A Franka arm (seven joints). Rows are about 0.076 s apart.
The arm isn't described. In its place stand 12 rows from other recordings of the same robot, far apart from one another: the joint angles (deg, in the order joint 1, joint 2, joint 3, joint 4, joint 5, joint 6, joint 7), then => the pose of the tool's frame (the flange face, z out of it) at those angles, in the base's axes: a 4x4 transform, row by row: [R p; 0 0 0 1], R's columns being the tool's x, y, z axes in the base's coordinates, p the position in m.
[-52.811 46.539 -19.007 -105.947 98.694 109.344 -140.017] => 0.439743 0.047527 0.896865 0.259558; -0.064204 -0.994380 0.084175 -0.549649; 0.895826 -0.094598 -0.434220 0.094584; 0 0 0 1
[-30.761 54.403 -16.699 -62.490 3.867 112.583 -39.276] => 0.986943 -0.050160 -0.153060 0.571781; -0.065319 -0.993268 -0.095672 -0.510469; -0.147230 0.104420 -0.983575 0.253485; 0 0 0 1
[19.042 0.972 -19.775 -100.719 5.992 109.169 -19.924] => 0.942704 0.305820 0.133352 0.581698; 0.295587 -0.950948 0.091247 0.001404; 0.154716 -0.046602 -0.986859 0.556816; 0 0 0 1
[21.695 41.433 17.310 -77.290 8.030 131.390 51.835] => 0.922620 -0.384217 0.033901 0.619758; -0.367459 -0.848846 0.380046 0.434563; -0.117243 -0.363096 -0.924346 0.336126; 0 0 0 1
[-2.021 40.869 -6.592 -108.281 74.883 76.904 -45.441] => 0.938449 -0.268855 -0.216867 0.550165; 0.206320 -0.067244 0.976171 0.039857; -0.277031 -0.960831 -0.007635 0.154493; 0 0 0 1
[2.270 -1.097 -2.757 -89.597 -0.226 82.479 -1.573] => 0.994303 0.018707 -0.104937 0.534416; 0.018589 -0.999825 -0.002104 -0.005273; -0.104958 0.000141 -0.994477 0.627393; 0 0 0 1
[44.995 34.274 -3.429 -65.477 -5.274 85.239 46.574] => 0.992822 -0.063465 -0.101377 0.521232; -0.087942 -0.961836 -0.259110 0.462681; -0.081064 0.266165 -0.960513 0.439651; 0 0 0 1
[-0.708 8.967 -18.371 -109.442 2.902 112.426 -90.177] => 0.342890 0.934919 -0.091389 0.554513; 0.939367 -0.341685 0.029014 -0.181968; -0.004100 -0.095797 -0.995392 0.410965; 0 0 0 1
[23.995 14.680 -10.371 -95.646 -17.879 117.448 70.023] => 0.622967 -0.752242 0.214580 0.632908; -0.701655 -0.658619 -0.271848 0.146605; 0.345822 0.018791 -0.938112 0.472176; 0 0 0 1
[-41.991 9.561 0.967 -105.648 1.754 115.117 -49.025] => 0.991816 0.126261 0.018978 0.456779; 0.125797 -0.991767 0.023938 -0.395559; 0.021844 -0.021355 -0.999533 0.434899; 0 0 0 1
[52.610 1.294 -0.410 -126.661 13.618 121.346 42.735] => 0.975153 0.023777 -0.220252 0.309627; 0.034255 -0.998450 0.043875 0.416696; -0.218867 -0.050329 -0.974456 0.360523; 0 0 0 1
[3.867 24.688 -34.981 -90.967 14.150 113.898 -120.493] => 0.057075 0.997706 0.036397 0.605938; 0.997719 -0.055684 -0.038147 -0.285929; -0.036033 0.038491 -0.998609 0.426750; 0 0 0 1
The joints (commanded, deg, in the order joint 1, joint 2, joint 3, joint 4, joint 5, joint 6, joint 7), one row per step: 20.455 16.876 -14.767 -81.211 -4.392 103.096 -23.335; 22.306 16.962 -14.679 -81.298 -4.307 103.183 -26.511; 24.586 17.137 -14.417 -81.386 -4.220 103.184 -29.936; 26.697 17.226 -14.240 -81.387 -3.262 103.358 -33.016; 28.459 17.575 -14.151 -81.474 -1.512 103.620 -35.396; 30.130 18.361 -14.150 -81.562 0.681 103.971 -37.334; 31.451 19.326 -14.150 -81.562 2.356 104.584 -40.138; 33.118 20.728 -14.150 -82.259 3.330 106.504 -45.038; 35.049 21.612 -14.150 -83.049 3.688 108.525 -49.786
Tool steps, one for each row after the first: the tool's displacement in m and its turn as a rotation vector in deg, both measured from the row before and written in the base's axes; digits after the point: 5 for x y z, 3 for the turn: -0.00276 0.02212 -0.00164 -0.285 0.525 5.057; -0.00462 0.02865 -0.00293 -0.324 0.729 5.886; -0.00544 0.02700 -0.00104 0.615 0.474 5.208; -0.00466 0.02358 -0.00458 1.317 0.765 3.973; -0.00369 0.02298 -0.00930 1.579 1.108 3.278; -0.00193 0.01882 -0.01008 1.018 0.793 3.859; -0.00146 0.02218 -0.01886 0.144 0.366 6.369; -0.00474 0.02312 -0.01357 -0.138 -0.308 6.570
